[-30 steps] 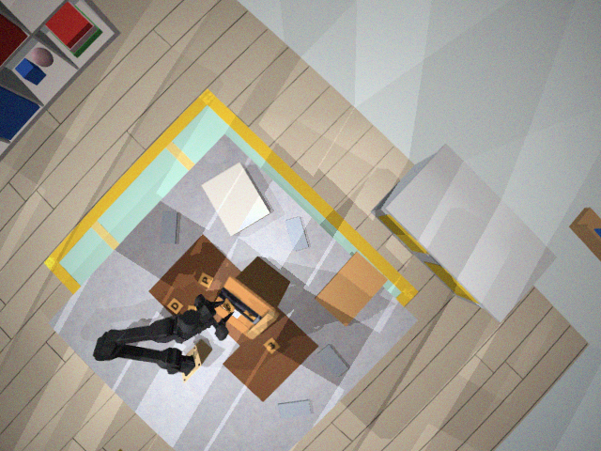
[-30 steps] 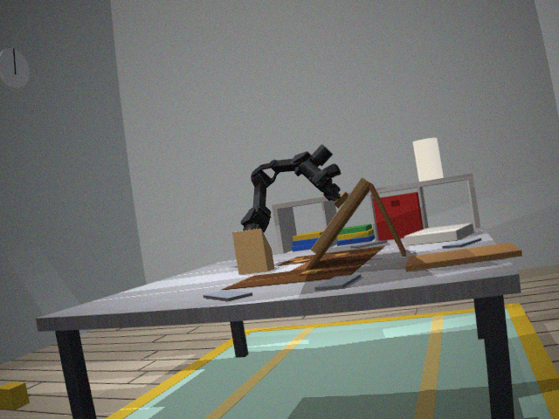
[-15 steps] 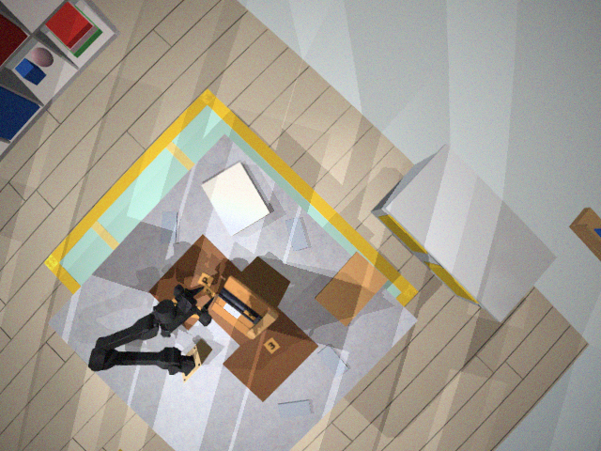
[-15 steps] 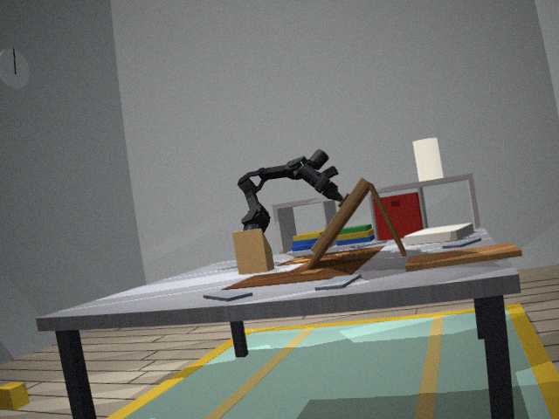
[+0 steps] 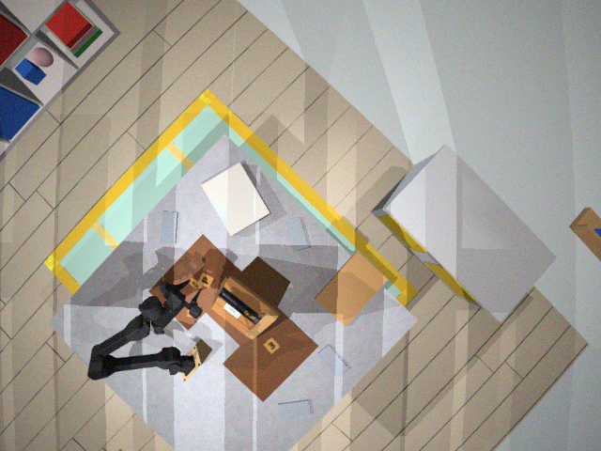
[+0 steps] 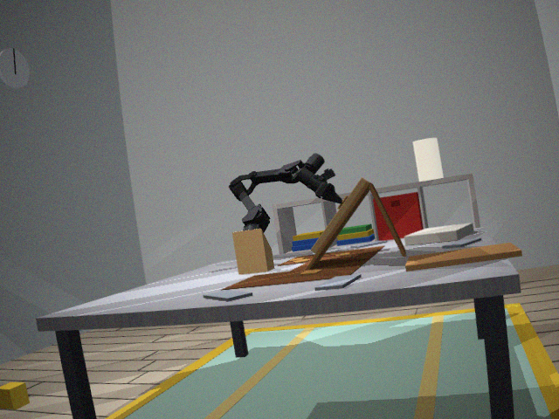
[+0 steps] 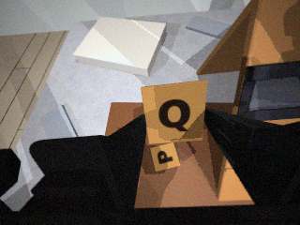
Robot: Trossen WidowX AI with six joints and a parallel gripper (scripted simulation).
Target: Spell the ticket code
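Right now the white ticket is 180 mm to the right of my gripper tip, 100 mm below it and 10 mm behind it. From my gripper tip the other things lie so: white block: 350 mm ahead, 180 mm below, 160 mm to the left; letter tile: right at my gripper tip; brown mat: 210 mm to the right, 200 mm below, 120 mm behind.
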